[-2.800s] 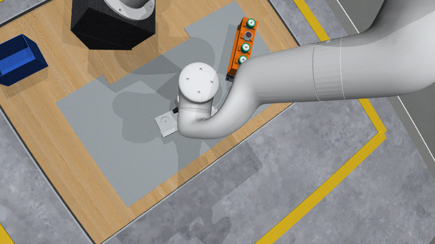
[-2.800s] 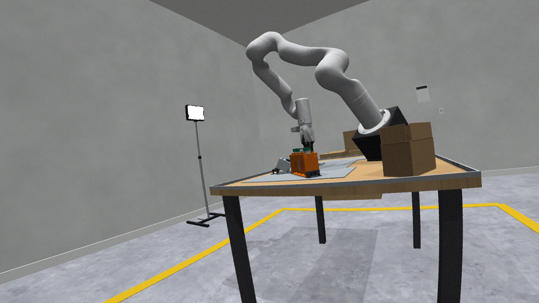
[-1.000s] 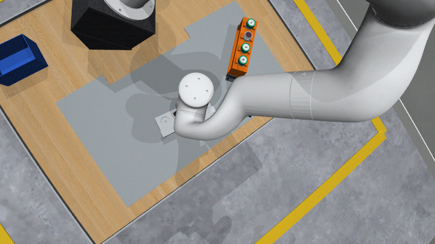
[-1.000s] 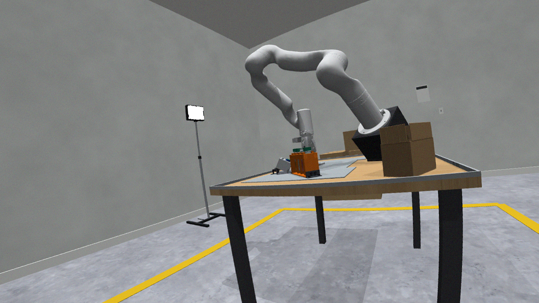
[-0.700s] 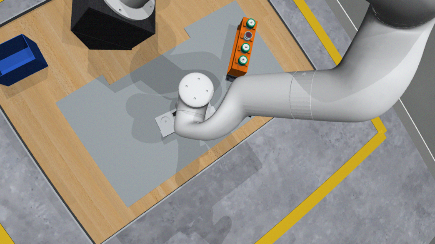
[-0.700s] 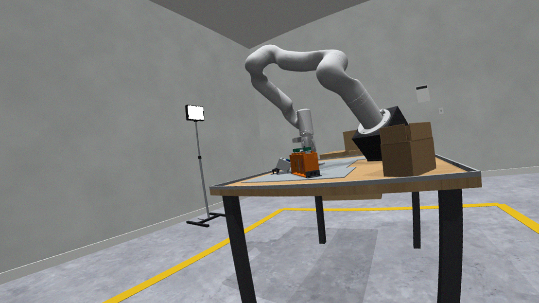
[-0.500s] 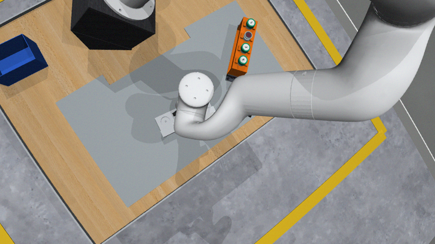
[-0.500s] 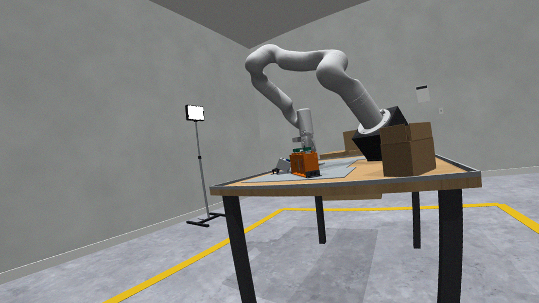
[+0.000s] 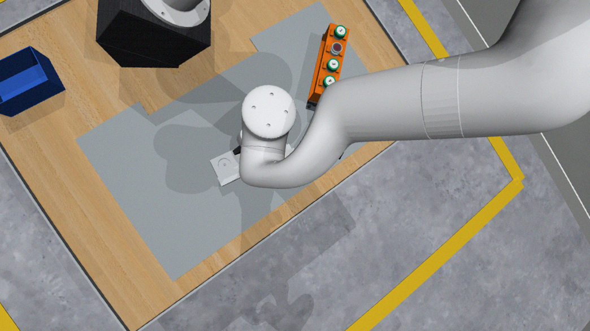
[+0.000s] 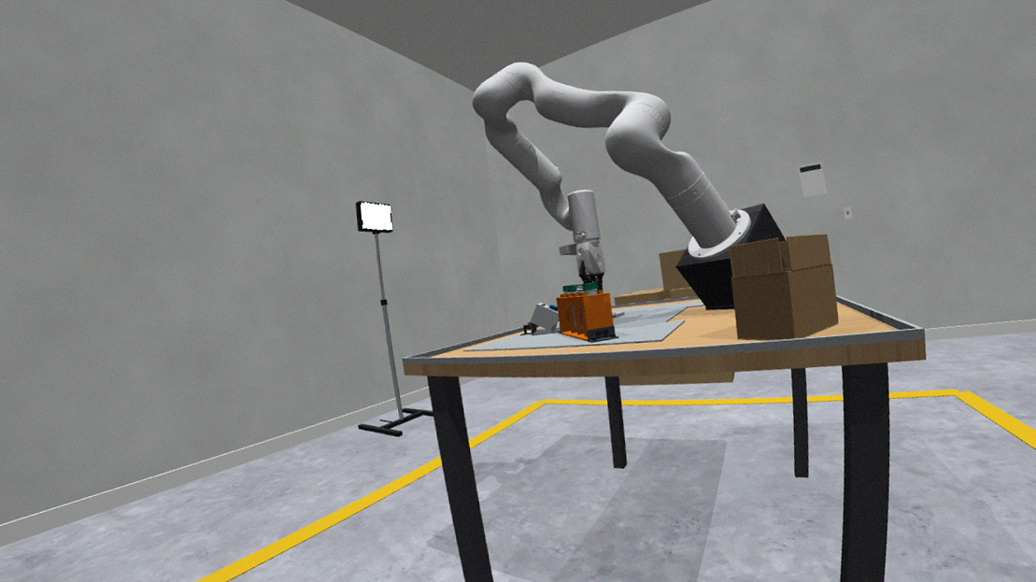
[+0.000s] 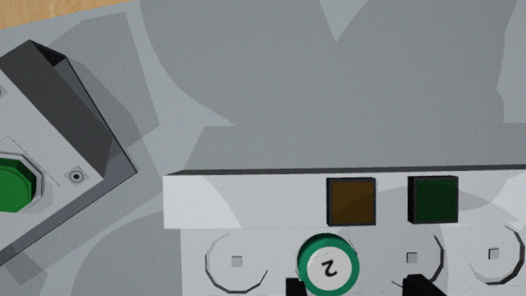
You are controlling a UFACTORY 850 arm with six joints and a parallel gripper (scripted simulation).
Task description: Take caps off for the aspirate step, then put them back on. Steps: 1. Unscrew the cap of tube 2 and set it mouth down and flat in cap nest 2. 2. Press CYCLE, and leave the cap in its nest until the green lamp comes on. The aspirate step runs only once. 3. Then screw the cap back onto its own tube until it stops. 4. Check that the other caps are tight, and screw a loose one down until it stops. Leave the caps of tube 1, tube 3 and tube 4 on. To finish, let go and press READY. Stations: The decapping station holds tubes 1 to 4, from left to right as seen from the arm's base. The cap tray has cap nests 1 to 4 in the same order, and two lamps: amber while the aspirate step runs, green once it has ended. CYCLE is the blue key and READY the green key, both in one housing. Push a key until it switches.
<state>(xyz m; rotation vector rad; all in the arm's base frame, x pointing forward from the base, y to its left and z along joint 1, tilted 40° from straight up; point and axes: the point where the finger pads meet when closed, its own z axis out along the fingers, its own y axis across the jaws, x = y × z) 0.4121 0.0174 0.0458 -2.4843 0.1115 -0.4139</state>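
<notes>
The blue cycle key lies 2 cm ahead of my hand, 19 cm to the left of it and 3 cm below it. From my hand the other things lie so: key housing: 5 cm ahead, 17 cm to the left, 4 cm below; green-rimmed cap: 8 cm below; green ready key: 5 cm ahead, 15 cm to the left, 3 cm below.
</notes>
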